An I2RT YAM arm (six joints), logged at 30 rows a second.
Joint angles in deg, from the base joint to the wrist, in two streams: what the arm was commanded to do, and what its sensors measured. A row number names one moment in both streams.
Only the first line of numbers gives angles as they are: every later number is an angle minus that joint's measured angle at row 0.
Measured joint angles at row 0:
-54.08, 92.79, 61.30, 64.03, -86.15, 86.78
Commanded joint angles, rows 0 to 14:
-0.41, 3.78, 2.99, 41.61, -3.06, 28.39
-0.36, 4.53, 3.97, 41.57, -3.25, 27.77
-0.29, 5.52, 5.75, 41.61, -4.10, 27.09
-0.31, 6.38, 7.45, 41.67, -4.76, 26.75
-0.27, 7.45, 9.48, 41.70, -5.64, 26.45
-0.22, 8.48, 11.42, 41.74, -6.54, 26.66
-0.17, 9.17, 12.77, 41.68, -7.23, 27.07
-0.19, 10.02, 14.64, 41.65, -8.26, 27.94
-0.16, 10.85, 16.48, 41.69, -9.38, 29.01
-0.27, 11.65, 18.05, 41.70, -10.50, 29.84
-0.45, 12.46, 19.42, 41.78, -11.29, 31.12
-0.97, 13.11, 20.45, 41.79, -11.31, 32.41
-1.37, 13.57, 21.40, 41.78, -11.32, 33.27
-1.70, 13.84, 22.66, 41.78, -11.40, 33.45
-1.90, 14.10, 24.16, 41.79, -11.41, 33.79
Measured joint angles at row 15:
-0.70, 13.77, 19.43, 24.33, -0.13, 28.83
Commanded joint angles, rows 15 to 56:
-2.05, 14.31, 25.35, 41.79, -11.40, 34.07
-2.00, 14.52, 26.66, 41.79, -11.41, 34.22
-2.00, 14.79, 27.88, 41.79, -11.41, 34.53
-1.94, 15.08, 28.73, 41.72, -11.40, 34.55
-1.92, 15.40, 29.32, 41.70, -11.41, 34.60
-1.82, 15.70, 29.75, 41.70, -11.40, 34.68
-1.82, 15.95, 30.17, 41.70, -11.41, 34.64
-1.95, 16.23, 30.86, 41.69, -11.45, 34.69
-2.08, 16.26, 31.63, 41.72, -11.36, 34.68
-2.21, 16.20, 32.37, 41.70, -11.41, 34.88
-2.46, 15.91, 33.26, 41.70, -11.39, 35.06
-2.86, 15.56, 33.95, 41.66, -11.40, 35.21
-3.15, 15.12, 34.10, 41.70, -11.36, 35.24
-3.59, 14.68, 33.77, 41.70, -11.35, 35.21
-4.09, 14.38, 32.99, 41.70, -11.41, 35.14
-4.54, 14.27, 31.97, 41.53, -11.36, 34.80
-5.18, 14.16, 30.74, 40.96, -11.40, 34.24
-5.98, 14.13, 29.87, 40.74, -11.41, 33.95
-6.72, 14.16, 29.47, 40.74, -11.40, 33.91
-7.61, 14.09, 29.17, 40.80, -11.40, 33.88
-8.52, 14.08, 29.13, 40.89, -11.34, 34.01
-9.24, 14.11, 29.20, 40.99, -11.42, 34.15
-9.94, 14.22, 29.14, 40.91, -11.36, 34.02
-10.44, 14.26, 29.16, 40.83, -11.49, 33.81
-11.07, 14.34, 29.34, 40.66, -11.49, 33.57
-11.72, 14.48, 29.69, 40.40, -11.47, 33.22
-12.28, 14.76, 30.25, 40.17, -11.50, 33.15
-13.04, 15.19, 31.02, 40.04, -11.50, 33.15
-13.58, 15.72, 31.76, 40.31, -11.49, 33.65
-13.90, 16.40, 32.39, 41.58, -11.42, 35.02
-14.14, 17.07, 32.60, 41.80, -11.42, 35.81
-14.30, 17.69, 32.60, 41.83, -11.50, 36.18
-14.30, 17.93, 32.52, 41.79, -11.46, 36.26
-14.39, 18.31, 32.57, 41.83, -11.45, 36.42
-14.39, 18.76, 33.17, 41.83, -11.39, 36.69
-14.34, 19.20, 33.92, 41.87, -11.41, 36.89
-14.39, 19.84, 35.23, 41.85, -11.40, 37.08
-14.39, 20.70, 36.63, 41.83, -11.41, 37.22
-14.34, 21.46, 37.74, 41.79, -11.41, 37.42
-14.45, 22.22, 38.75, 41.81, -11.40, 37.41
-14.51, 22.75, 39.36, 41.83, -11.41, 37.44
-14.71, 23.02, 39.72, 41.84, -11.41, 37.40
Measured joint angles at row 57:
-14.08, 23.26, 35.30, 25.33, -0.13, 28.85
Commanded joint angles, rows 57 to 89:
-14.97, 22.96, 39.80, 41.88, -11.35, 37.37
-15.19, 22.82, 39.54, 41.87, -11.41, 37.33
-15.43, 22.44, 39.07, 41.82, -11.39, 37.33
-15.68, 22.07, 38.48, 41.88, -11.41, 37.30
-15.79, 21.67, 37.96, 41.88, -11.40, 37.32
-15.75, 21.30, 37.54, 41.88, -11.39, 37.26
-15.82, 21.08, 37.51, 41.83, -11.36, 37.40
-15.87, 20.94, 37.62, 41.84, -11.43, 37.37
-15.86, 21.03, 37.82, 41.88, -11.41, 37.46
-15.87, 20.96, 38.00, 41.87, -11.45, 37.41
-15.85, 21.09, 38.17, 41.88, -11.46, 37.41
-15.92, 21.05, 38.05, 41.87, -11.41, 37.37
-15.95, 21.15, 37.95, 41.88, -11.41, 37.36
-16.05, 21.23, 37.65, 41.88, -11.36, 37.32
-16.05, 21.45, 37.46, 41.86, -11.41, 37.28
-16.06, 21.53, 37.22, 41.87, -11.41, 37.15
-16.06, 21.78, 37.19, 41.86, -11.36, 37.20
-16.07, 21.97, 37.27, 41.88, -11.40, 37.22
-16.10, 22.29, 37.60, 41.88, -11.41, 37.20
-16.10, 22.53, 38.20, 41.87, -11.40, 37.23
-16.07, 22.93, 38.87, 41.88, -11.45, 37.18
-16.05, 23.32, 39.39, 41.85, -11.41, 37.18
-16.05, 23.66, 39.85, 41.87, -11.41, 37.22
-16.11, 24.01, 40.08, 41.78, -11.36, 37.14
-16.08, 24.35, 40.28, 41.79, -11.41, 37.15
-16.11, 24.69, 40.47, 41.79, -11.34, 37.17
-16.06, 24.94, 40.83, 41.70, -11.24, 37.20
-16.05, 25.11, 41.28, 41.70, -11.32, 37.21
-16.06, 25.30, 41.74, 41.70, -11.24, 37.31
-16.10, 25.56, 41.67, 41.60, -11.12, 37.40
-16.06, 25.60, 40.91, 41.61, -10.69, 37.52
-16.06, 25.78, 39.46, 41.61, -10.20, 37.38
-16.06, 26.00, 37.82, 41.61, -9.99, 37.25
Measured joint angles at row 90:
-15.41, 24.85, 38.97, 27.26, -0.11, 28.88
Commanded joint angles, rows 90 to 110:
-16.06, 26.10, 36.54, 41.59, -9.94, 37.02
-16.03, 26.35, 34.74, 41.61, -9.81, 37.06
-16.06, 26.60, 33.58, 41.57, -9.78, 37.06
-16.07, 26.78, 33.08, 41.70, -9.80, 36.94
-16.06, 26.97, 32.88, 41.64, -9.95, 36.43
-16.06, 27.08, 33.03, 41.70, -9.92, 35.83
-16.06, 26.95, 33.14, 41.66, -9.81, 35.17
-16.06, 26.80, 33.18, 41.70, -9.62, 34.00
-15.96, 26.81, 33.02, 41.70, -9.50, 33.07
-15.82, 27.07, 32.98, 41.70, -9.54, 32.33
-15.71, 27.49, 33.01, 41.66, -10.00, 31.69
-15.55, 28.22, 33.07, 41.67, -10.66, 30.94
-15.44, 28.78, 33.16, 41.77, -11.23, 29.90
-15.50, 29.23, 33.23, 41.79, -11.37, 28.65
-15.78, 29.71, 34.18, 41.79, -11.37, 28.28
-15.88, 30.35, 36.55, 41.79, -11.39, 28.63
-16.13, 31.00, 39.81, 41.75, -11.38, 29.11
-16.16, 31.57, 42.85, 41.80, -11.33, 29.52
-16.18, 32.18, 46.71, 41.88, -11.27, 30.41
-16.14, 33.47, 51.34, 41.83, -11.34, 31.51
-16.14, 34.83, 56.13, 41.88, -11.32, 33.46
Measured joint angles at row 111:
-15.48, 34.38, 45.92, 27.04, -0.11, 28.85
